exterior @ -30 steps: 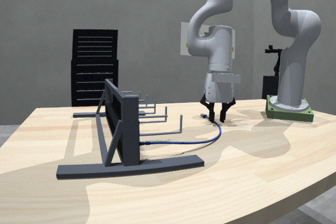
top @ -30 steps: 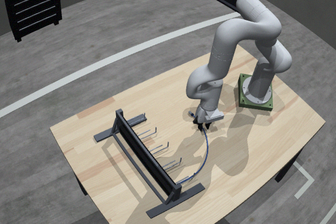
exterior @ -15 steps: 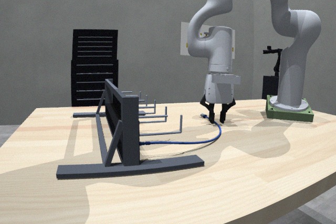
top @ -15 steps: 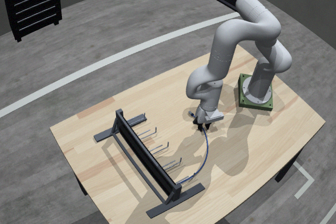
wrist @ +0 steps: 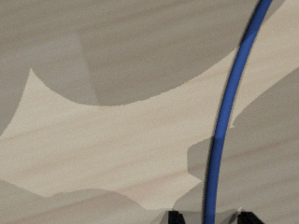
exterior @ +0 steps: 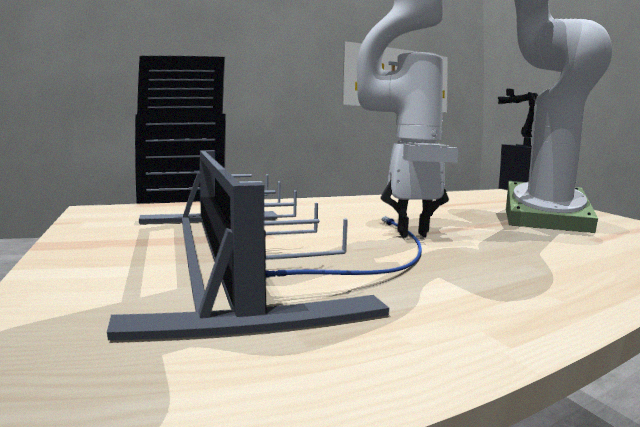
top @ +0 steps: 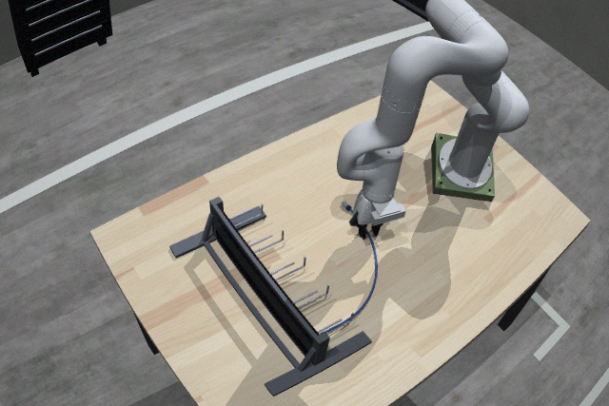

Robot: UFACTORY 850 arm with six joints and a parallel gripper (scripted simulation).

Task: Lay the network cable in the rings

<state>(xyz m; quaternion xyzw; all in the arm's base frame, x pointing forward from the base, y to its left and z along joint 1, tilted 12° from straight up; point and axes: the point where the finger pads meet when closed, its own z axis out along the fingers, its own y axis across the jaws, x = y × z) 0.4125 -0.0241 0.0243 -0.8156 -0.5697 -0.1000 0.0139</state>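
Now: hand 11 cm to the left of the free plug, 2 cm past it and 1 cm above it. From my hand the other things lie so: dark grey patch panel (35 cm ahead, 5 cm above).
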